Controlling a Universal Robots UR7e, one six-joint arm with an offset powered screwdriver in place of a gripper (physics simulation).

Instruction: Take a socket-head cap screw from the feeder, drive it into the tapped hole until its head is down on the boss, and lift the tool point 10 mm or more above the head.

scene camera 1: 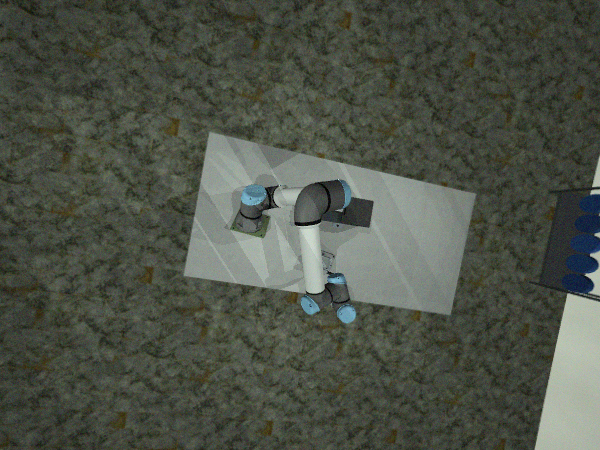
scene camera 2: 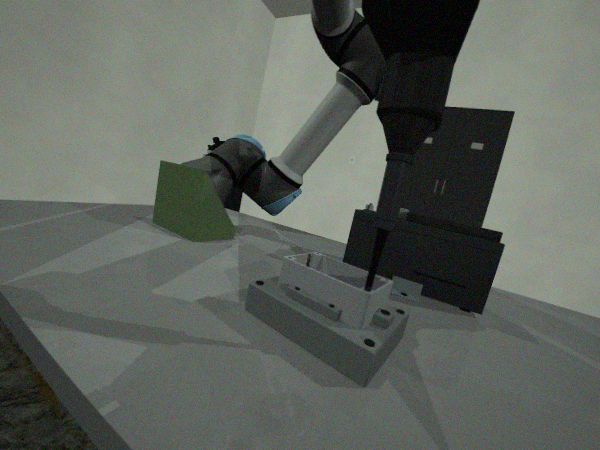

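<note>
The powered screwdriver points down, and its thin dark bit ends at the near right corner of the open light grey housing. The bit tip looks level with the rim; contact cannot be made out. No screw can be told apart at the tip, and the boss and tapped hole there are not clear. The housing sits on a grey fixture block. The dark feeder stands behind it. In scene camera 1 the arm hides the tool, and part of the housing shows beside the white arm link.
A green wedge-shaped mount carries the arm's base. A small light bracket stands between housing and feeder. A dark cabinet rises in the background. A dark rack with several blue discs is off the table at the right.
</note>
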